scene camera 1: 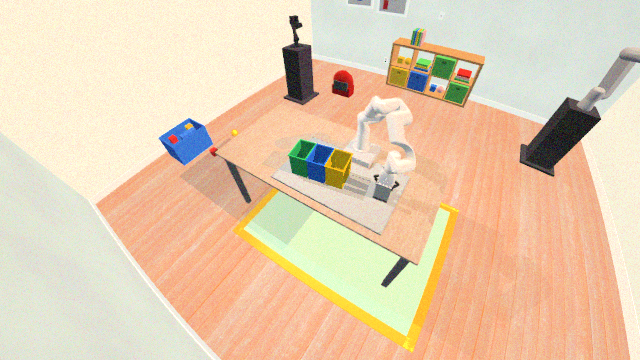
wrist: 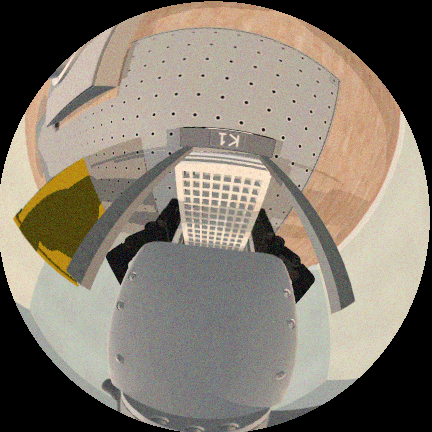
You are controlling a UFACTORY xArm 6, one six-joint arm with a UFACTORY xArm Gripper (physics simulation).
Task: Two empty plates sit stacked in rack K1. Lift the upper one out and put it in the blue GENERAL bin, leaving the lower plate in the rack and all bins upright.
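Seen in the pictures: gripper, fingertip midpoint: [wrist: 216,213]; arm's base, origin of the base link: [scene camera 1: 361,147].
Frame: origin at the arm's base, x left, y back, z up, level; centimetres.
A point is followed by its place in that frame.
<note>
Rack K1 [scene camera 1: 383,193] {x 34.4, y -34.3, z 4.8 cm} [wrist: 200,136] {x 28.6, y -20.3, z -1.5 cm} is a grey box on the board, with two grey posts flaring past the gripper in the wrist view. The white upper plate [wrist: 222,172] {x 31.4, y -22.4, z 1.5 cm}, with a grid of square wells, lies flat in it. Pale edges under its far side may be the lower plate, mostly hidden. My gripper [scene camera 1: 386,181] {x 32.1, y -27.5, z 0.8 cm} [wrist: 216,213] {x 32.1, y -27.5, z 0.8 cm} is open and empty over the rack, its black fingers at either side of the upper plate with small gaps. The blue bin [scene camera 1: 317,172] {x -9.0, y -44.5, z 6.1 cm} stands upright between the green bin [scene camera 1: 299,167] {x -22.3, y -47.3, z 5.4 cm} and the yellow bin [scene camera 1: 335,177] {x 3.5, y -41.9, z 6.8 cm} [wrist: 75,173] {x 5.3, y -26.3, z -0.3 cm}.
The bins and rack stand on a grey perforated board [scene camera 1: 370,216] {x 34.2, y -48.6, z -3.2 cm} [wrist: 225,65] {x 28.9, y -11.2, z -3.2 cm} on the wooden table [scene camera 1: 415,235] {x 62.7, y -44.2, z -4.6 cm}. The yellow bin is the closest bin to the rack. The arm's base [scene camera 1: 364,155] {x 6.5, y -6.6, z 0.3 cm} stands behind them. A blue toy crate [scene camera 1: 190,147] stands beyond the table's left end.
</note>
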